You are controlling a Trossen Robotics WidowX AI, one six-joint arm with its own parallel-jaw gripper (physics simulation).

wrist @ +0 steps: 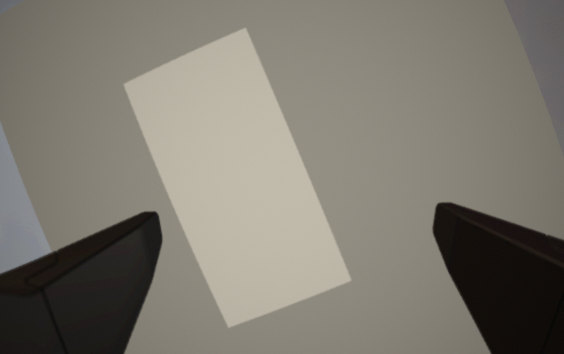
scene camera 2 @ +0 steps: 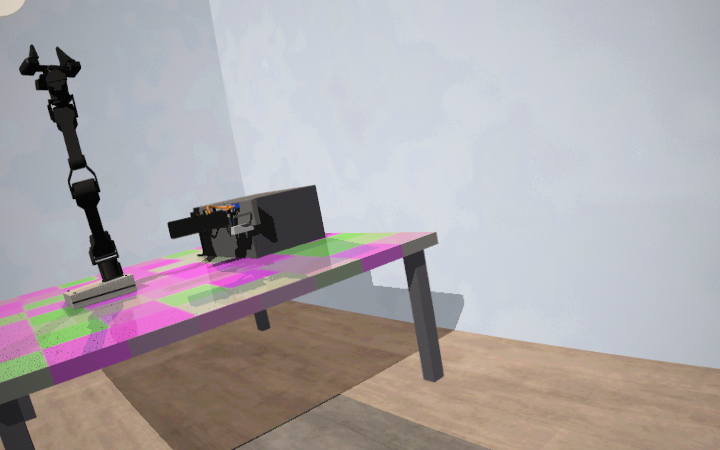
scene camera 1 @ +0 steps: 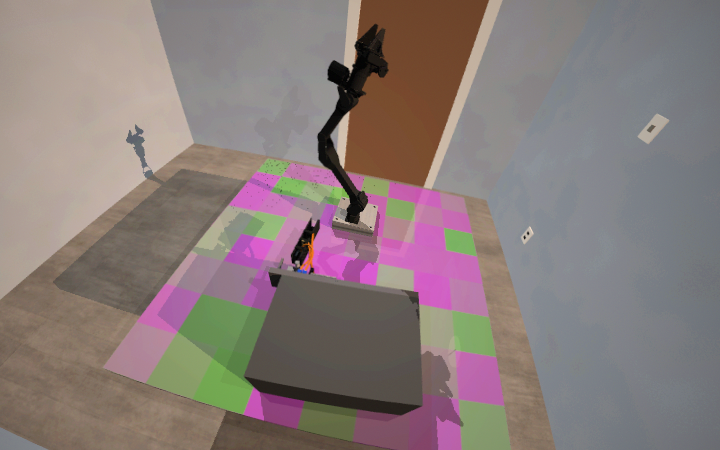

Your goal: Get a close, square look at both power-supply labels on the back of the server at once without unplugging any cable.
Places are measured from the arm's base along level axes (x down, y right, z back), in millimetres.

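Pixels of known places: gripper, between the fingertips: [wrist: 298, 222] [scene camera 2: 44, 46] [scene camera 1: 380, 26]; arm's base, origin of its link: [scene camera 2: 112, 278] [scene camera 1: 352, 218].
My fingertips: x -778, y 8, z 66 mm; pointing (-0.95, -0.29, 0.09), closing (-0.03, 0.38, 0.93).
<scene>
Ahead of a thing's pixels: the offset from my fingertips to its top centre. "*": to the spot under its first point.
The server [scene camera 1: 339, 339] [scene camera 2: 292, 222] is a large dark grey box on the table. Its cabled side faces the arm's base. Orange cables @[* dx +658, dy +90, dz -398 mm] [scene camera 1: 311, 249] [scene camera 2: 220, 207] with blue ends run there, beside a long black bar @[dx +620, dy +122, dz -368 mm] [scene camera 1: 301, 246] [scene camera 2: 193, 225] that sticks out from that side. The power-supply labels cannot be made out in any view. My gripper [scene camera 1: 379, 29] [scene camera 2: 45, 48] [wrist: 298, 222] is open and empty, high above the arm's base and well away from the server, fingers pointing up. The wrist view shows a pale rectangle [wrist: 237, 175] on a grey-beige surface.
The table [scene camera 1: 461, 270] [scene camera 2: 339, 278] has a pink and green checkered top. The arm's light base plate [scene camera 1: 367, 222] [scene camera 2: 100, 291] is fixed on it, apart from the server. A brown door [scene camera 1: 408, 95] stands behind the arm. Walls rise around the table.
</scene>
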